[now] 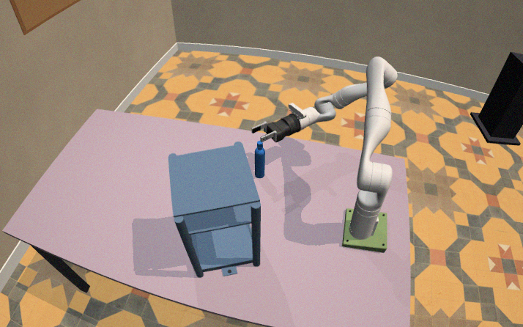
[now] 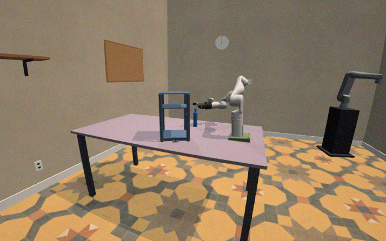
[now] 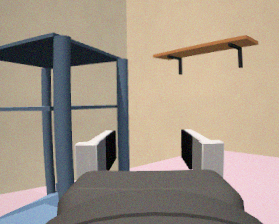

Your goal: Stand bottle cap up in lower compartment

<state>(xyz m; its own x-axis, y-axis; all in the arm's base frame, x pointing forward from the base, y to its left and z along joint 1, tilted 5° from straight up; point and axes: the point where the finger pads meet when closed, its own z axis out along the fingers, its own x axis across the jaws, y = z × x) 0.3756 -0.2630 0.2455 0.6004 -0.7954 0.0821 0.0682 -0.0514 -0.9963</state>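
Now: the blue bottle 110 mm below my hand. The rest, counted from my hand: shelving unit 330 mm to the left, 120 mm ahead, 50 mm below.
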